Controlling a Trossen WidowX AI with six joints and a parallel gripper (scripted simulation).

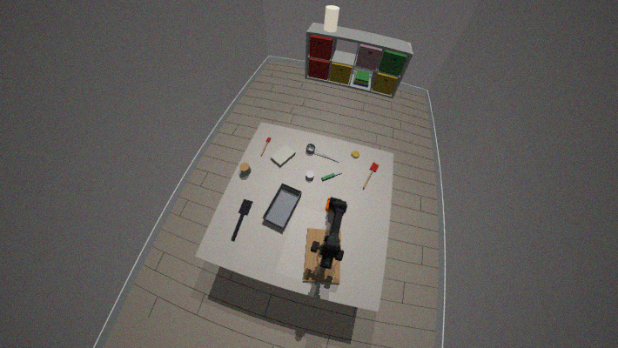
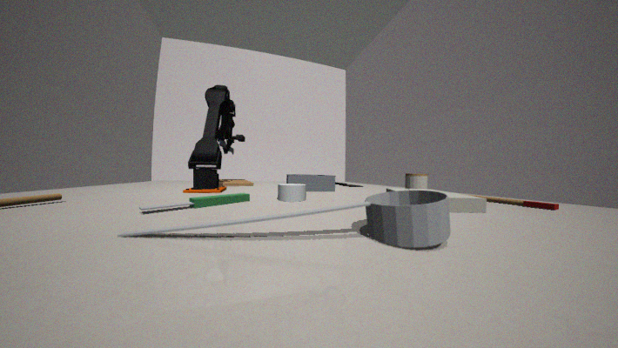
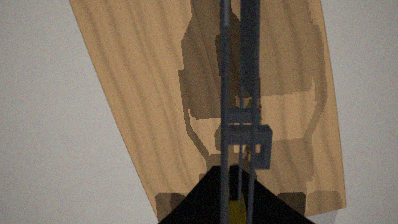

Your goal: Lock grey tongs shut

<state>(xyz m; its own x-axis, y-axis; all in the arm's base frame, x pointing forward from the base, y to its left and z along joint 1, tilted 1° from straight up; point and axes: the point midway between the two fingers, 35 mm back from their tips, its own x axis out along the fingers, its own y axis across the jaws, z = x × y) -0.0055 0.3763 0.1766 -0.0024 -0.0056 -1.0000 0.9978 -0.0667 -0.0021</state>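
My gripper tip is now 150 mm above the wooden board. The rest, counted from my gripper tip: white cup 250 mm ahead, 570 mm to the right, 140 mm below; then roasting tin 370 mm ahead, 260 mm to the right, 130 mm below; then black spatula 640 mm ahead, 100 mm to the right, 150 mm below.
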